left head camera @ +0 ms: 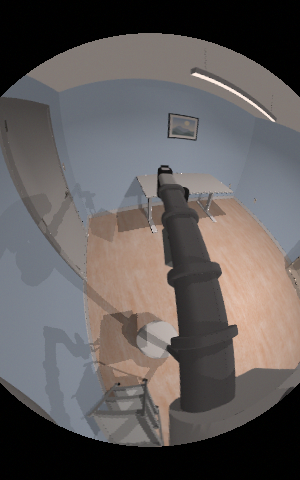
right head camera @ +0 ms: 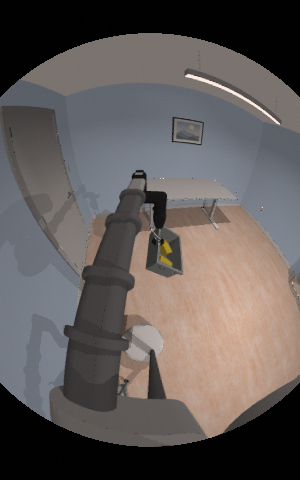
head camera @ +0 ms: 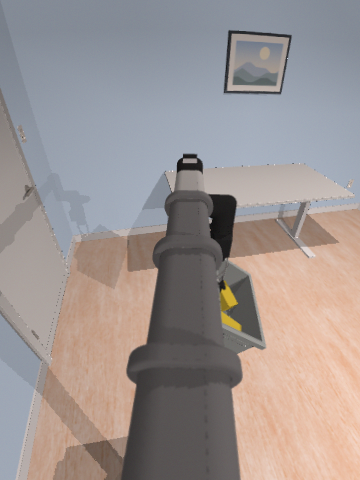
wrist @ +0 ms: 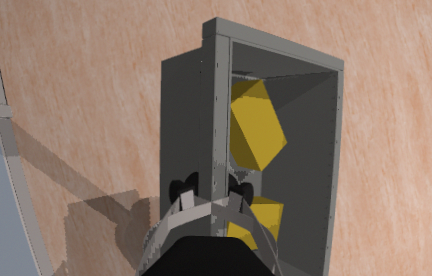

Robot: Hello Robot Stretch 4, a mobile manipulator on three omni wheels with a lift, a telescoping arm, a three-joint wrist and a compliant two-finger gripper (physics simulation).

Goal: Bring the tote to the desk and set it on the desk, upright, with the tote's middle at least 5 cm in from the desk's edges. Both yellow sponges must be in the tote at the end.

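Places are measured from the robot's base along level axes (x back, y right, z up), in millimetres.
Where they show: gripper, fingertip midpoint: [wrist: 211,187]; robot's base at its link origin: [left head camera: 156,338] [right head camera: 142,341].
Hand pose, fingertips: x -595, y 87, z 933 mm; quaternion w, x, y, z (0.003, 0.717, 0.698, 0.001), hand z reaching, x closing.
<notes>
Each offset is from my fingertips to the centre of the thing. Level surfaces: height alone.
The grey tote @(dx +6, dy +44, dz -56 mm) [head camera: 256,307] [right head camera: 151,255] [wrist: 220,125] hangs in the air above the floor, its long side tipped relative to my gripper. My gripper [right head camera: 158,242] [wrist: 211,187] is shut on its left long rim, one finger outside and one inside. Two yellow sponges lie in the tote: one sponge @(dx -60, dy +49, dz -100 mm) [head camera: 228,298] [right head camera: 166,247] [wrist: 260,127] near its far end, the other sponge @(dx +73, dy +46, dz -103 mm) [head camera: 230,321] [right head camera: 165,261] [wrist: 260,220] nearer the gripper in the wrist view. The desk @(dz -241 mm) [head camera: 270,182] [left head camera: 210,183] [right head camera: 200,187] stands against the back wall, beyond the tote. My arm hides part of the tote in the head view.
A door [head camera: 20,240] [left head camera: 40,175] [right head camera: 37,175] is in the left wall. A grey framed cart [left head camera: 145,397] stands at the lower left. Desk legs [head camera: 301,220] [right head camera: 212,212] reach the floor under the desk top. A framed picture [head camera: 257,62] hangs above the desk.
</notes>
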